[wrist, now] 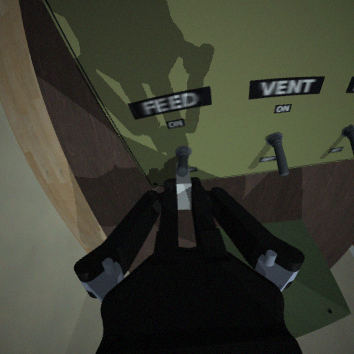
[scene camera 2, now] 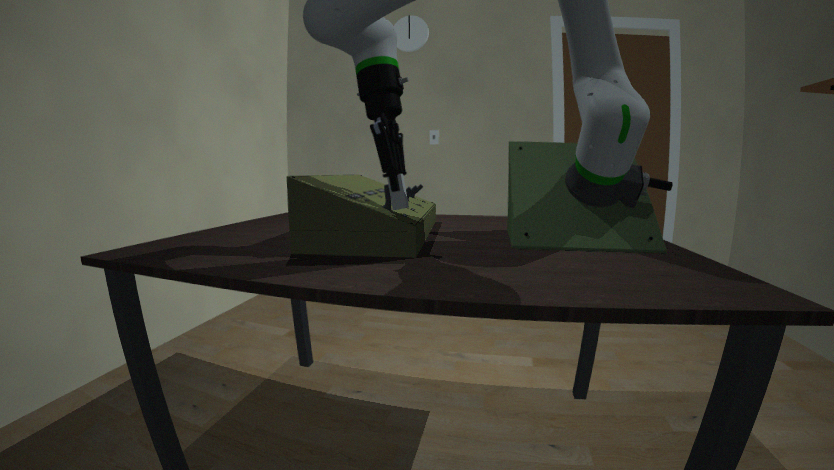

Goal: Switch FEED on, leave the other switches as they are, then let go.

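Where they show: gripper, fingertip midpoint: (wrist: 181, 171) (scene camera 2: 401, 208); arm's base at its link origin: (scene camera 2: 594, 184).
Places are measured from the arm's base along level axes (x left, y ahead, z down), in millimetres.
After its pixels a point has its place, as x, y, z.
Note:
The olive sloped switch box (scene camera 2: 350, 224) {338, 480, 78} (wrist: 235, 55) {216, 553, 15} stands on the table. In the wrist view, the FEED lever (wrist: 183, 161) {255, 445, 20} is below its ON mark and looks shorter and more upright than the VENT lever (wrist: 280, 155) {139, 457, 29}, which slants down toward its lower mark. A third lever (wrist: 349, 132) {27, 497, 42} is partly cut off at the right edge. My gripper (scene camera 2: 399, 201) {256, 409, 54} (wrist: 181, 171) {256, 409, 54} is shut with nothing between its fingers. Its fingertips are low over the panel's lower edge, right at the FEED lever's tip; they seem to touch it, but the contact is partly hidden.
The dark table (scene camera 2: 350, 286) {494, 385, 141} (wrist: 270, 195) {48, 305, 141} carries the box. A green slanted panel (scene camera 2: 539, 192) {45, 138, 24} (wrist: 305, 280) {-12, 217, -25} stands at the right of the scene view, with part of the arm in front of it. The arm's shadow falls across the FEED side of the box.

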